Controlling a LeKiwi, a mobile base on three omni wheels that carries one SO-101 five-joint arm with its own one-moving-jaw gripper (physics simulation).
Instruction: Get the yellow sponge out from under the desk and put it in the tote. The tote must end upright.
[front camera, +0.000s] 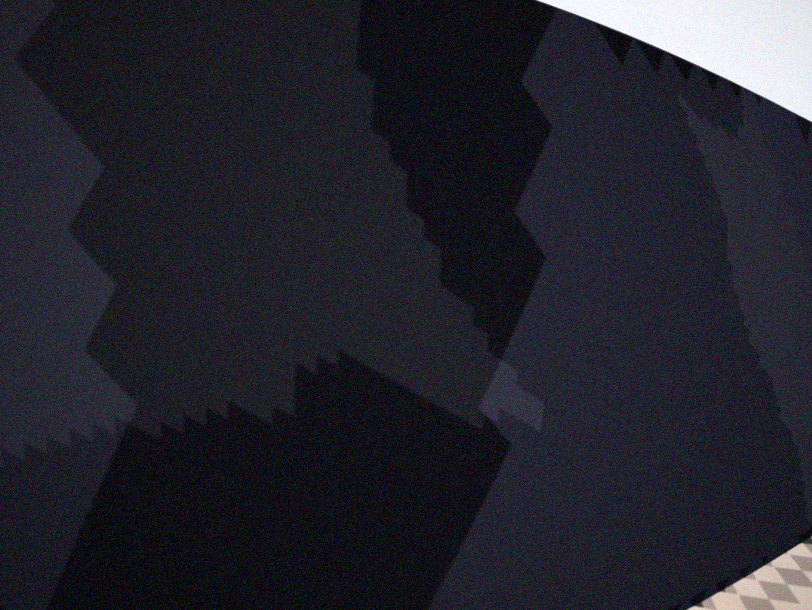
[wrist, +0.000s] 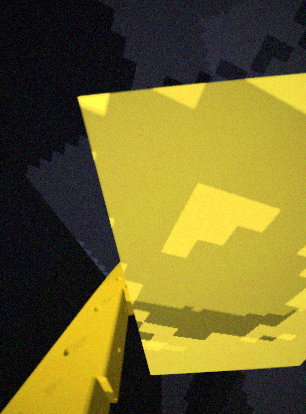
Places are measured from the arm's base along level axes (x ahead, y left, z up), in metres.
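Pixels of known places: end effector, tool point: (front camera: 399, 365) (wrist: 142, 263).
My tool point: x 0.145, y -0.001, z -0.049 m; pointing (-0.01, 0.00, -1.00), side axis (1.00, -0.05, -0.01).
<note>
Ahead of a thing's pixels: the offset from my tool point to its top centre. "pt": to the spot under its first point.
The yellow sponge {0.029 m ahead, 0.003 m left, 0.019 m up} (wrist: 190, 165) fills much of the right side of the wrist view, close to the camera, with its right part cut off. My gripper (wrist: 150, 282) is shut on the sponge. One yellow jaw presses against the sponge's left side near its lower edge; the other jaw is hidden behind the sponge or outside the picture. A dark surface that looks like the tote {0.047 m ahead, 0.002 m left, 0.059 m up} (front camera: 623, 262) (wrist: 165, 55) fills most of the front view and lies behind and beyond the sponge in the wrist view. Its rim and whole shape do not show, so I cannot tell its tilt.
A pale wall (front camera: 741, 39) shows at the upper right of the front view. A checkered beige and grey floor patch {pt 0.037 m back, 0.081 m right, 0.041 m down} (front camera: 777, 581) shows at the lower right. Jagged shadows cross the dark surface right in front of the camera. The desk cannot be made out.
</note>
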